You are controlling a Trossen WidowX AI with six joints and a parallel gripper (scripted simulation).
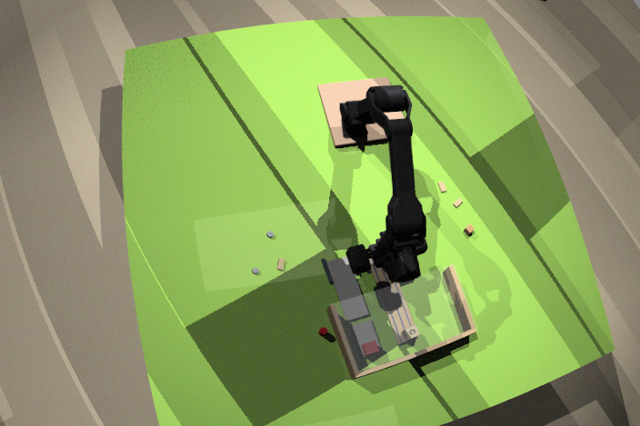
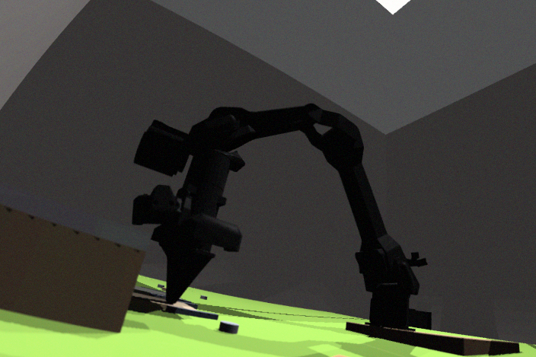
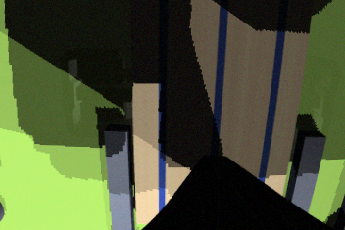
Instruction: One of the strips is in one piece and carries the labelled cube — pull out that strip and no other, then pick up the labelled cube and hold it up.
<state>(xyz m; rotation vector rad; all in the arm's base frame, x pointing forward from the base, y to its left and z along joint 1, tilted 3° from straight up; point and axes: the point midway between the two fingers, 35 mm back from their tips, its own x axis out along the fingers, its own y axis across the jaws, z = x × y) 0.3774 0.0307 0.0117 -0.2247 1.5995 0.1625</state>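
The tan strip lies 90 mm ahead of my gripper tip and 20 mm to the left of it. Round my gripper tip: grey disc: 90 mm to the left, 60 mm behind; labelled cube: 200 mm ahead, 60 mm to the left, 10 mm above; red knob: 170 mm ahead, 150 mm to the right, 10 mm above.
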